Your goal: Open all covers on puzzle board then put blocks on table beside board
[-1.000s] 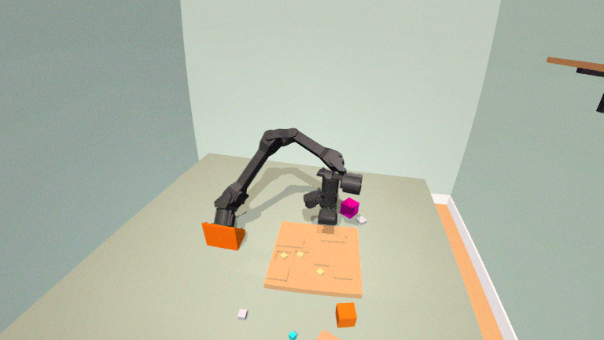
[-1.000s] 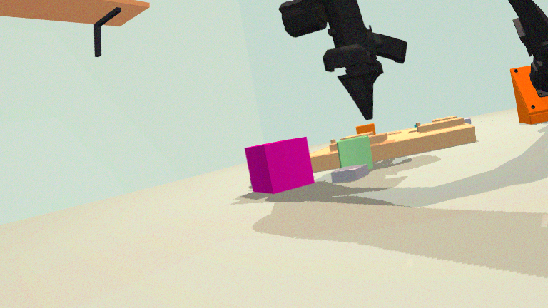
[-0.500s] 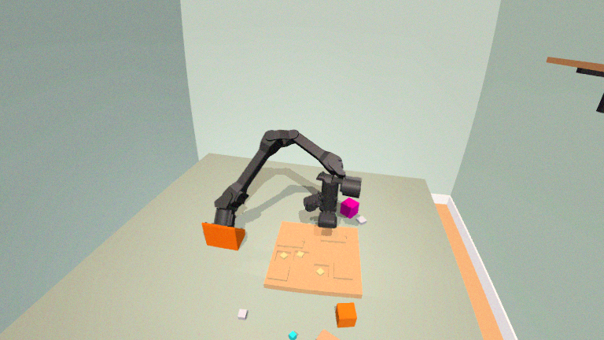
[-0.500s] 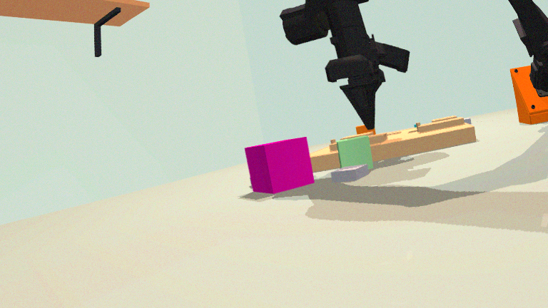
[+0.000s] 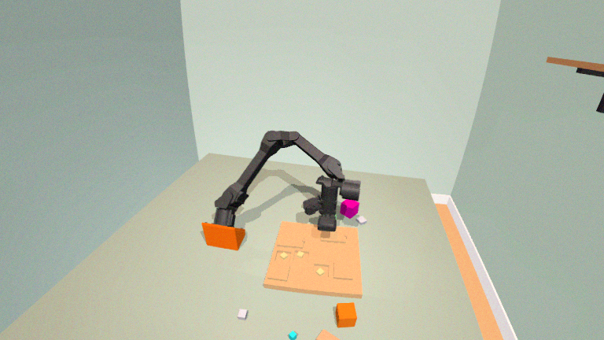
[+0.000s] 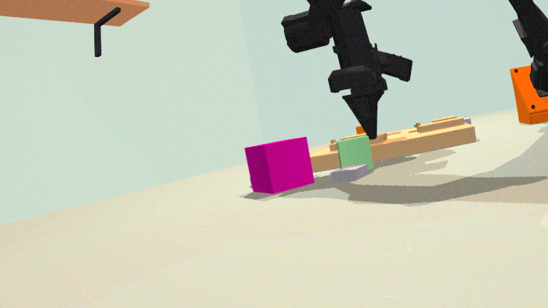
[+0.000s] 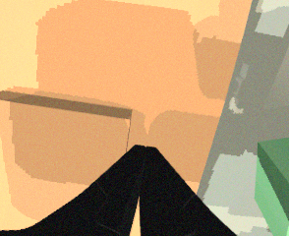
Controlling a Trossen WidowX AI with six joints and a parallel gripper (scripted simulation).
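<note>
Right now the tan puzzle board is 20 mm behind my gripper tip, 130 mm to the right of it and 10 mm below it. From my gripper tip the other things lie so: tan piece (50 mm ahead, 410 mm to the right, 20 mm below); then orange cube (90 mm ahead, 340 mm to the right, 10 mm below); then green block (10 mm ahead, 90 mm to the left, 10 mm below).
</note>
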